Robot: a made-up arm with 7 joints.
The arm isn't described. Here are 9 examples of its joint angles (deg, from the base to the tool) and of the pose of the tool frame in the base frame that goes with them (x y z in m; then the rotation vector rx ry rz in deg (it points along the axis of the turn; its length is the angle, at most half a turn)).
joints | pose
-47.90 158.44 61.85 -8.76 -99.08 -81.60 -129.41 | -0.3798 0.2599 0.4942 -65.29 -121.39 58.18
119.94 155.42 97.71 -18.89 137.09 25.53 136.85 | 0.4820 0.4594 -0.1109 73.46 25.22 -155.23
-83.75 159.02 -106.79 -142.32 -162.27 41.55 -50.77 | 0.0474 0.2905 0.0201 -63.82 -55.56 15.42
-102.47 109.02 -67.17 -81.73 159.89 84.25 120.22 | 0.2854 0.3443 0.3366 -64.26 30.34 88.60
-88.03 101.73 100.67 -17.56 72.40 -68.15 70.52 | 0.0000 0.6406 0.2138 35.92 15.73 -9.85
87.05 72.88 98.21 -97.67 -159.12 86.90 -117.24 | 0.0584 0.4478 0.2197 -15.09 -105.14 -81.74
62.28 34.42 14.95 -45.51 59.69 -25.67 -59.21 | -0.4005 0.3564 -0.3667 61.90 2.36 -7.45
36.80 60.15 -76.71 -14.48 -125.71 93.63 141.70 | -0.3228 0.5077 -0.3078 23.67 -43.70 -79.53
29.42 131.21 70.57 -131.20 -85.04 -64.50 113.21 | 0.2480 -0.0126 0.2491 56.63 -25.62 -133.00
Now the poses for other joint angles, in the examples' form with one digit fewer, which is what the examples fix.
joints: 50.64 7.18 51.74 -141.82 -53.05 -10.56 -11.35
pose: -0.041 0.241 -0.170 109.2 -38.1 -59.7
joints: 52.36 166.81 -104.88 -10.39 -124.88 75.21 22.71
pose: 0.412 0.276 0.459 50.0 -52.2 65.5
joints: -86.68 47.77 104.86 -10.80 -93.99 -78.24 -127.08
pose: 0.566 0.361 0.080 -176.7 21.1 12.9
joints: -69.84 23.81 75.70 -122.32 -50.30 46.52 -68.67
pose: 0.223 0.305 0.114 88.8 -36.3 47.5
